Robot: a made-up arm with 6 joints. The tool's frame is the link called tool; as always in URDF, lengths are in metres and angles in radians.
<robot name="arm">
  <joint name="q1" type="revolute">
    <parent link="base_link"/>
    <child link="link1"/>
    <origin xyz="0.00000 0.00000 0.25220"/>
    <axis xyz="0 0 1"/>
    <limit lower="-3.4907" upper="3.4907"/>
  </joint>
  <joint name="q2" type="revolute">
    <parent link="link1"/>
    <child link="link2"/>
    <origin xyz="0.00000 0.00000 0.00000"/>
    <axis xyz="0 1 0"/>
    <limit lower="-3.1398" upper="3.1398"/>
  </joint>
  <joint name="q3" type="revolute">
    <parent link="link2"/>
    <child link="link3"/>
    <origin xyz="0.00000 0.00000 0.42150"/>
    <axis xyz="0 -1 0"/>
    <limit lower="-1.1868" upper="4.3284"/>
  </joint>
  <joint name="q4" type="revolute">
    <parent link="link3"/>
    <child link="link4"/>
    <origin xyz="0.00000 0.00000 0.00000"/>
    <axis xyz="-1 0 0"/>
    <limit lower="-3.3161" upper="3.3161"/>
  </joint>
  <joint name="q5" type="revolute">
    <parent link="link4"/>
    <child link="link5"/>
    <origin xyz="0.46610 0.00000 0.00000"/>
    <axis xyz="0 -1 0"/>
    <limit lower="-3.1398" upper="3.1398"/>
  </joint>
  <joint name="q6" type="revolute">
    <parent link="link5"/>
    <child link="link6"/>
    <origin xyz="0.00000 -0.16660 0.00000"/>
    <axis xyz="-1 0 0"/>
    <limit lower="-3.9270" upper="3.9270"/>
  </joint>
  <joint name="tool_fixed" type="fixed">
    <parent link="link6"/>
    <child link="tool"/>
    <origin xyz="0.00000 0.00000 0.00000"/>
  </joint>
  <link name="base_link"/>
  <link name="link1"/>
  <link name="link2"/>
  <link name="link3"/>
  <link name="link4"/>
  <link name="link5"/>
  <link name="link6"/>
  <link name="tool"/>
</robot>
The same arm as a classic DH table. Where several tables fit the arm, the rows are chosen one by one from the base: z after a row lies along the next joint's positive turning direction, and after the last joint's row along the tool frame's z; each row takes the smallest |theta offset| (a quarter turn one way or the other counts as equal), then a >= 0, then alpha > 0; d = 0 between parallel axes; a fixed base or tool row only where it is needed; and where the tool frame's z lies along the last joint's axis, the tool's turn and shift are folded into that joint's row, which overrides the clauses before.
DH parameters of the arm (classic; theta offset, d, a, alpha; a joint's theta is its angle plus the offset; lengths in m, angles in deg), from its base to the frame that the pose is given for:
q1: 0.00 0.2522 0.0000 -90.00
q2: -90.00 0.0000 0.4215 180.00
q3: 0.00 0.0000 0.0000 -90.00
q4: 0.00 -0.4661 0.0000 90.00
q5: 0.00 0.1666 0.0000 -90.00
q6: 90.00 0.0000 0.0000 90.00
tool (fixed): -90.00 0.0000 0.0000 0.00
Joint limits (deg, base to tool): -200.00..200.00 -179.90..179.90 -68.00..248.00 -190.00..190.00 -179.90..179.90 -225.00..225.00

